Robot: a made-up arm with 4 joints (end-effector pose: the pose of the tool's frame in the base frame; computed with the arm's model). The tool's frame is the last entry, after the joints. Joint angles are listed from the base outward.
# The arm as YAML. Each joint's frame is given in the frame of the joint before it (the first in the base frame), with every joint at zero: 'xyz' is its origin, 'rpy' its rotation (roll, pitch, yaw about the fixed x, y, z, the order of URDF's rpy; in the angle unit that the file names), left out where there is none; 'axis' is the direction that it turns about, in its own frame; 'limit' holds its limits. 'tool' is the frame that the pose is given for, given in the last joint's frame.
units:
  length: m
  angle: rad
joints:
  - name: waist
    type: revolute
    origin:
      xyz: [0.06, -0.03, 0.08]
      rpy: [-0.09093, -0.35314, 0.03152]
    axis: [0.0, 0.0, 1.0]
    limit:
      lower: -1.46
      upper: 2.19
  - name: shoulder
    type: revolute
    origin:
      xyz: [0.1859, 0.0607, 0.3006]
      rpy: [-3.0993, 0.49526, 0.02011]
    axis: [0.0, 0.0, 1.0]
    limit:
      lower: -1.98
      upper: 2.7
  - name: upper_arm
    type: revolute
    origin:
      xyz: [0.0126, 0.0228, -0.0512]
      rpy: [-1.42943, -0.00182, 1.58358]
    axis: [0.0, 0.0, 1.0]
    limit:
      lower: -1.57
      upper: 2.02
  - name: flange
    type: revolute
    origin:
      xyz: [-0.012, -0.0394, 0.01]
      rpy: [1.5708, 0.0, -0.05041]
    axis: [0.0, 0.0, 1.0]
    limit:
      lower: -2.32
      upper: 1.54
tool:
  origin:
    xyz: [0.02, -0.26, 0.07]
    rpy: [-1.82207, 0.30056, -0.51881]
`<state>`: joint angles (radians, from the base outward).
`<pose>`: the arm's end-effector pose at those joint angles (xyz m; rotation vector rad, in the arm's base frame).
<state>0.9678 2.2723 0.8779 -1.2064</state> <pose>0.1027 -0.0210 0.2600 -0.1158 -0.6730 -0.8361</pose>
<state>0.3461 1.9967 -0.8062 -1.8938</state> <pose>0.3583 0.2007 0.5246 0.9309 -1.3200 0.2027</pose>
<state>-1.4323 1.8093 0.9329 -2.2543</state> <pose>0.2017 -0.1322 0.2365 1.5405 -0.3055 -2.1042</pose>
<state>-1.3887 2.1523 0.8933 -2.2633</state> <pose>0.1913 -0.1651 0.2181 1.4303 -0.4425 -2.4151</pose>
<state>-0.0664 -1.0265 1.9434 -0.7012</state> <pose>0.4025 0.1328 0.3440 -0.2970 -0.6321 1.1998</pose>
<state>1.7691 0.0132 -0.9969 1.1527</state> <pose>-0.0209 0.1679 0.1064 0.5029 -0.1876 -0.6106</pose>
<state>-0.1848 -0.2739 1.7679 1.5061</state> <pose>0.1497 -0.0843 0.7338 -0.3909 -2.6102 -0.0536</pose>
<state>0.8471 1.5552 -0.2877 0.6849</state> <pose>0.0778 -0.0894 0.4015 0.4513 -2.0059 -1.5799</pose>
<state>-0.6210 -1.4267 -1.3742 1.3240</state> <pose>0.1393 0.0794 0.2545 1.0038 0.5703 -1.7146</pose>
